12 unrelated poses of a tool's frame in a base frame.
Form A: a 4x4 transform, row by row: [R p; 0 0 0 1], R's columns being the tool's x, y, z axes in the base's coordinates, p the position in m. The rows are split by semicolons.
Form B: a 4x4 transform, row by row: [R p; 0 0 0 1], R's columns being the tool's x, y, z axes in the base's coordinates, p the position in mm. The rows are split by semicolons. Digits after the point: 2 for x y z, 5 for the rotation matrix.
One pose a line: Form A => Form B
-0.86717 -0.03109 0.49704 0.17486; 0.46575 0.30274 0.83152 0.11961; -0.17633 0.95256 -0.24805 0.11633; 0 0 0 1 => -0.86717 -0.03109 0.49704 174.86; 0.46575 0.30274 0.83152 119.61; -0.17633 0.95256 -0.24805 116.33; 0 0 0 1
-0.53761 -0.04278 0.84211 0.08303; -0.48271 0.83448 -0.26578 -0.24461; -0.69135 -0.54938 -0.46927 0.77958; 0 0 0 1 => -0.53761 -0.04278 0.84211 83.03; -0.48271 0.83448 -0.26578 -244.61; -0.69135 -0.54938 -0.46927 779.58; 0 0 0 1
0.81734 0.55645 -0.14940 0.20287; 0.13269 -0.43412 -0.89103 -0.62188; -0.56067 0.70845 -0.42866 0.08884; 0 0 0 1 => 0.81734 0.55645 -0.14940 202.87; 0.13269 -0.43412 -0.89103 -621.88; -0.56067 0.70845 -0.42866 88.84; 0 0 0 1
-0.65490 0.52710 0.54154 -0.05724; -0.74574 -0.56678 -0.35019 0.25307; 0.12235 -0.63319 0.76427 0.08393; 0 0 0 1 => -0.65490 0.52710 0.54154 -57.24; -0.74574 -0.56678 -0.35019 253.07; 0.12235 -0.63319 0.76427 83.93; 0 0 0 1
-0.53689 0.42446 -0.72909 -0.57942; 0.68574 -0.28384 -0.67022 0.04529; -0.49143 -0.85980 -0.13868 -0.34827; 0 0 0 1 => -0.53689 0.42446 -0.72909 -579.42; 0.68574 -0.28384 -0.67022 45.29; -0.49143 -0.85980 -0.13868 -348.27; 0 0 0 1
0.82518 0.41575 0.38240 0.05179; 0.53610 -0.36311 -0.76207 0.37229; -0.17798 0.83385 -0.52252 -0.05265; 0 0 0 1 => 0.82518 0.41575 0.38240 51.79; 0.53610 -0.36311 -0.76207 372.29; -0.17798 0.83385 -0.52252 -52.65; 0 0 0 1
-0.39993 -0.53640 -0.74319 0.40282; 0.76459 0.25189 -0.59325 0.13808; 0.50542 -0.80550 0.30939 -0.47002; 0 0 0 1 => -0.39993 -0.53640 -0.74319 402.82; 0.76459 0.25189 -0.59325 138.08; 0.50542 -0.80550 0.30939 -470.02; 0 0 0 1
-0.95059 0.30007 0.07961 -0.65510; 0.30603 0.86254 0.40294 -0.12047; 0.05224 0.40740 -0.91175 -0.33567; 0 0 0 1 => -0.95059 0.30007 0.07961 -655.10; 0.30603 0.86254 0.40294 -120.47; 0.05224 0.40740 -0.91175 -335.67; 0 0 0 1
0.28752 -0.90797 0.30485 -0.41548; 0.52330 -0.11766 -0.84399 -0.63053; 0.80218 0.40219 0.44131 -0.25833; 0 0 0 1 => 0.28752 -0.90797 0.30485 -415.48; 0.52330 -0.11766 -0.84399 -630.53; 0.80218 0.40219 0.44131 -258.33; 0 0 0 1
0.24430 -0.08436 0.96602 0.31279; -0.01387 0.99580 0.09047 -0.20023; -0.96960 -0.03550 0.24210 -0.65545; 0 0 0 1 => 0.24430 -0.08436 0.96602 312.79; -0.01387 0.99580 0.09047 -200.23; -0.96960 -0.03550 0.24210 -655.45; 0 0 0 1
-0.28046 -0.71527 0.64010 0.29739; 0.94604 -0.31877 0.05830 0.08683; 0.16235 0.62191 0.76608 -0.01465; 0 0 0 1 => -0.28046 -0.71527 0.64010 297.39; 0.94604 -0.31877 0.05830 86.83; 0.16235 0.62191 0.76608 -14.65; 0 0 0 1
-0.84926 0.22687 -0.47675 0.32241; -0.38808 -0.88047 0.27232 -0.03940; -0.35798 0.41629 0.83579 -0.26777; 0 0 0 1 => -0.84926 0.22687 -0.47675 322.41; -0.38808 -0.88047 0.27232 -39.40; -0.35798 0.41629 0.83579 -267.77; 0 0 0 1
